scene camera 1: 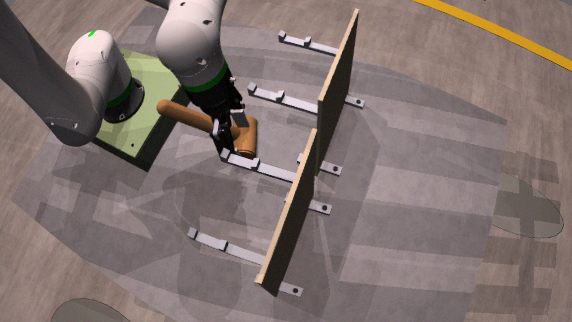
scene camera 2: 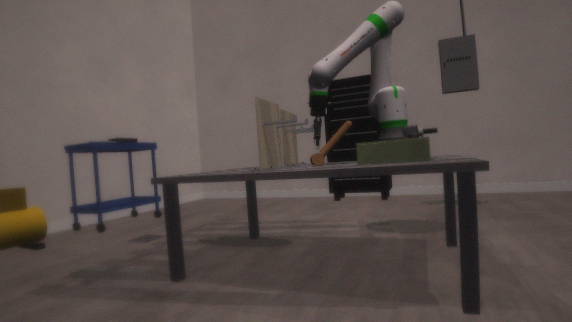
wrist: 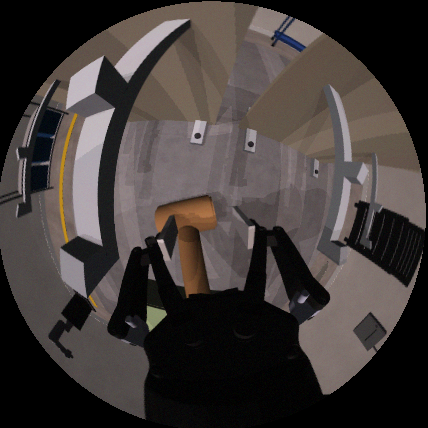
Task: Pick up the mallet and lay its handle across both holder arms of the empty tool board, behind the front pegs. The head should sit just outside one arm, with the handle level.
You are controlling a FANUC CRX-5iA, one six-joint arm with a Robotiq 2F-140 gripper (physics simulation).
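Pixels of known places: gripper, fingertip midpoint: (scene camera 1: pixel 241 144) (wrist: pixel 203 219); arm's base, link origin: (scene camera 1: pixel 121 100) (scene camera 2: pixel 394 140).
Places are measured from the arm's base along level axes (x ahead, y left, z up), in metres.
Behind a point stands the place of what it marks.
Observation:
The orange-brown mallet (scene camera 1: pixel 187 116) @(x 0.267, y -0.001, z 0.069 m) (scene camera 2: pixel 337 137) @(x 0.264, y 0.029, z 0.037 m) (wrist: pixel 194 265) @(x 0.321, y 0.028, z 0.012 m) has its head low at the table, and its handle slopes up toward the robot base. My gripper (scene camera 1: pixel 232 133) (scene camera 2: pixel 317 145) @(x 0.377, y 0.025, z -0.033 m) (wrist: pixel 203 219) @(x 0.377, y 0.025, z -0.033 m) is open around the handle near the head. In the wrist view the handle lies closer to the left finger, with a gap to the right one. Two upright wooden boards (scene camera 1: pixel 338 82) @(x 0.558, y 0.162, z 0.139 m) (scene camera 1: pixel 289 215) @(x 0.589, y -0.144, z 0.186 m) each carry two pale holder arms with pegs. An upper board arm (scene camera 1: pixel 300 103) @(x 0.503, y 0.092, z 0.121 m) (wrist: pixel 92 170) and a lower board arm (scene camera 1: pixel 275 171) @(x 0.517, y -0.056, z 0.106 m) (wrist: pixel 340 140) @(x 0.501, y -0.049, z 0.104 m) flank the gripper. No tool shows on either board.
The arm stands on a green base block (scene camera 1: pixel 157 95) @(x 0.102, y 0.054, z -0.002 m) (scene camera 2: pixel 392 151) @(x -0.001, y 0.167, z -0.048 m). Another upper board arm (scene camera 1: pixel 322 47) @(x 0.486, y 0.258, z 0.121 m) and another lower board arm (scene camera 1: pixel 245 253) @(x 0.535, y -0.221, z 0.106 m) stick out farther sideways. A blue cart (scene camera 2: pixel 111 147) stands beyond the table (scene camera 2: pixel 320 171) @(x 0.227, y 0.451, z -0.101 m), and a black tool chest (scene camera 2: pixel 350 107) stands behind the robot.

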